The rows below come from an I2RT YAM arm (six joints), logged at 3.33 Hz.
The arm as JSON. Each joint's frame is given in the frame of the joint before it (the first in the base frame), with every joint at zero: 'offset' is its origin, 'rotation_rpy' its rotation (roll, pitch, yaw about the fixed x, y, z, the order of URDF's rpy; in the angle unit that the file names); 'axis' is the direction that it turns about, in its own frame. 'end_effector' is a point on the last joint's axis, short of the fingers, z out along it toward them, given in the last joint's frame.
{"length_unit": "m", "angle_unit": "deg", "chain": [
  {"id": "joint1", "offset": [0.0, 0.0, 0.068], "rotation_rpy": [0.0, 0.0, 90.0], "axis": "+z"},
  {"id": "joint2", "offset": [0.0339, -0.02, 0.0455], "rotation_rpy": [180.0, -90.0, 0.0], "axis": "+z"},
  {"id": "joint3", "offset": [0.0, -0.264, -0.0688], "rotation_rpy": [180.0, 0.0, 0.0], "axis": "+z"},
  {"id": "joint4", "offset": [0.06, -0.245, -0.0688], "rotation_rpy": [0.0, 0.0, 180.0], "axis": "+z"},
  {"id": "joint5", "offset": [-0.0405, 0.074, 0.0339], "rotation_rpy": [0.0, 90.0, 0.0], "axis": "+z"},
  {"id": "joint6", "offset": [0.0, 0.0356, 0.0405], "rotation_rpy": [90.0, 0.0, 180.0], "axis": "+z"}
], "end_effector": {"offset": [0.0, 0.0, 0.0], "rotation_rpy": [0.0, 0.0, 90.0]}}
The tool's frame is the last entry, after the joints.
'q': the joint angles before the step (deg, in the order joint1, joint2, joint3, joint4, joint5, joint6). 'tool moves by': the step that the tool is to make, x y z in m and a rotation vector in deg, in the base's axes. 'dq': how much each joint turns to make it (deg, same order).
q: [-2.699 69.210 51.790 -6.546 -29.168 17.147]
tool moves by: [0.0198 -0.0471 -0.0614 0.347 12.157 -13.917]
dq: [-8.310 9.396 -3.244 1.448 5.439 2.030]
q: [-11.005 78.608 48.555 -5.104 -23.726 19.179]
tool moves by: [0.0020 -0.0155 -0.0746 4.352 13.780 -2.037]
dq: [-2.980 10.778 -4.293 0.819 -1.534 0.344]
